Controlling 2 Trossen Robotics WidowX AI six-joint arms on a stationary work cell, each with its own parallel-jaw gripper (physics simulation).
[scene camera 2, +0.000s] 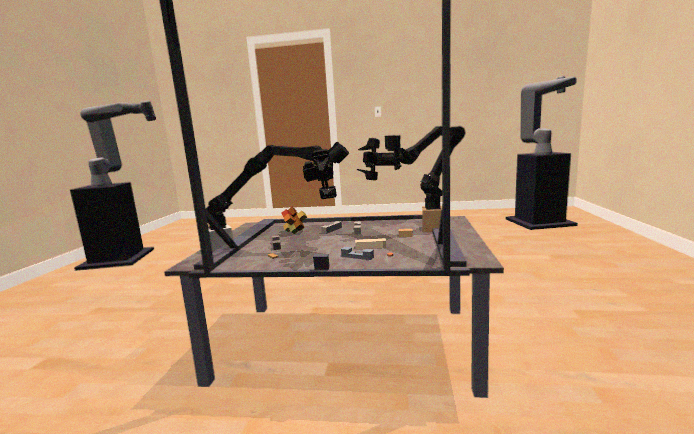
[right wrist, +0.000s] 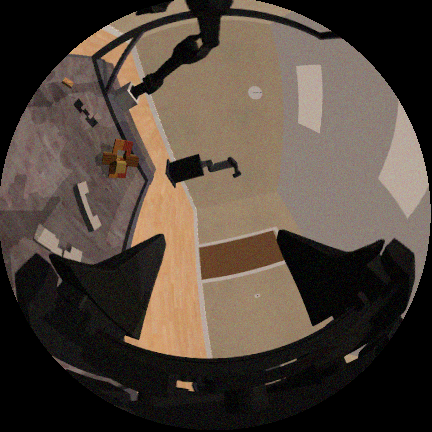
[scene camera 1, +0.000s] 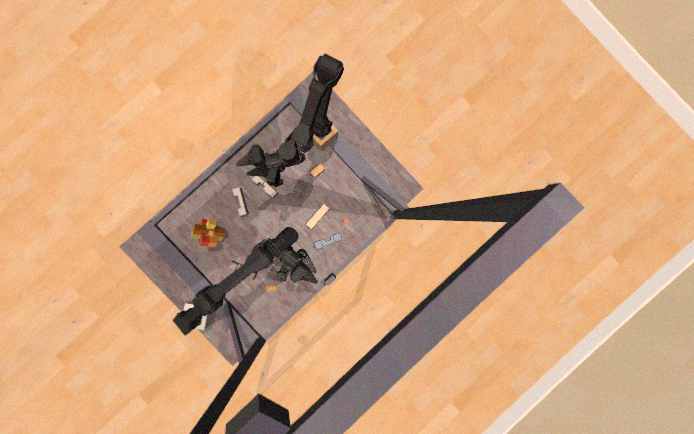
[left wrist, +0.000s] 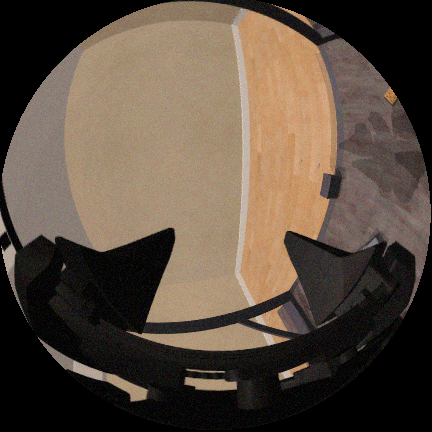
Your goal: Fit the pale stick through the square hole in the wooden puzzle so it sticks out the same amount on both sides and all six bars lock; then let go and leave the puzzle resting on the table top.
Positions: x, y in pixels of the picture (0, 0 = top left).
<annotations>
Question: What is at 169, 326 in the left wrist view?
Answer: A black frame post.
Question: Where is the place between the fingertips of my right gripper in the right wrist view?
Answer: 222, 238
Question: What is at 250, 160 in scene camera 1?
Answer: My right gripper.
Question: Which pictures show my left gripper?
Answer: Scene camera 2, scene camera 1 and the left wrist view only.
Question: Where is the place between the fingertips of my left gripper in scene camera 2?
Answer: At 323, 182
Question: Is my right gripper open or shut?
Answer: Open.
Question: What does my left gripper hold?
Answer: Nothing.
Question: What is my right gripper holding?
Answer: Nothing.
</annotations>
